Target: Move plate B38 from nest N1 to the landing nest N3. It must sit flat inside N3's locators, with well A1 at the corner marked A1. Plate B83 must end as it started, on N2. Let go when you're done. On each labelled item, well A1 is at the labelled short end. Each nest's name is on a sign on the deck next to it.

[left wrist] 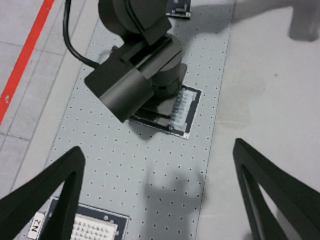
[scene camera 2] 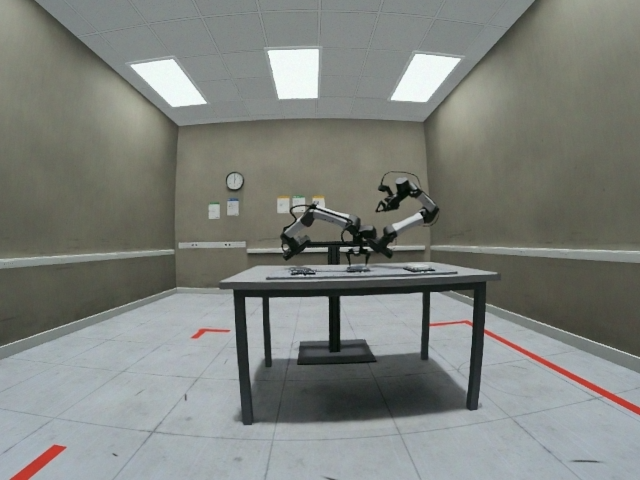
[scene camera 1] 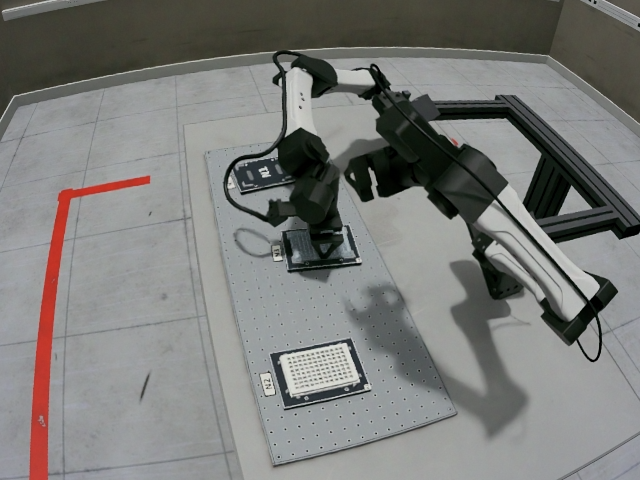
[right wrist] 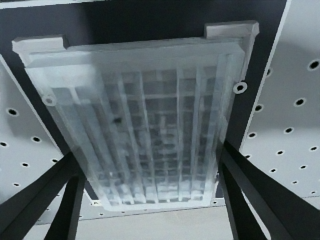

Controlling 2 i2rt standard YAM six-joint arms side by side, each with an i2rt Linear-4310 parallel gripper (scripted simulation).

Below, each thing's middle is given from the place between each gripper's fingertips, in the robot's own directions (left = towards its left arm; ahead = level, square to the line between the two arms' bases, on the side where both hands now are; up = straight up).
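The clear plate B38 [scene camera 1: 302,250] is 10 mm below my right hand [scene camera 1: 320,244]. Still counting from my right hand, nest N3 [scene camera 1: 287,245] is 20 mm below, and the white plate B83 [scene camera 1: 341,361] is 310 mm to the left and 90 mm ahead.
Counted from my left hand [scene camera 1: 369,167], the clear plate B38 is 31 cm below, 14 cm to the right and 3 cm ahead. The white plate B83 is 17 cm to the left of my left hand, 12 cm ahead of it and 31 cm below it, while nest N3 is 14 cm to the right of my left hand, 3 cm ahead of it and 32 cm below it.
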